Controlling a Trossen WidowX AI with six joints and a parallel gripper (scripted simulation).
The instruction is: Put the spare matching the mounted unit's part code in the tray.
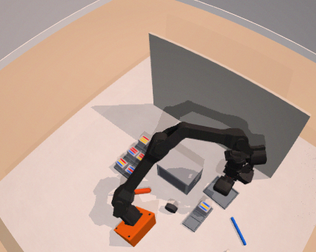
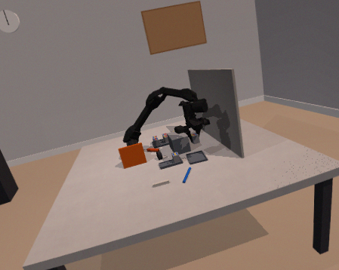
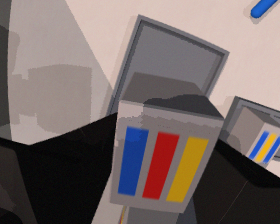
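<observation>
Now: gripper tip 100 mm above the tray, 10 mm to the right of it and 10 mm past it. The rest, counted from my gripper tip: mounted unit: 210 mm to the left, 50 mm below, 30 mm behind; then rack: 150 mm behind, 100 mm below, 40 mm to the left; then blue pen: 140 mm to the right, 130 mm behind, 100 mm below.
</observation>
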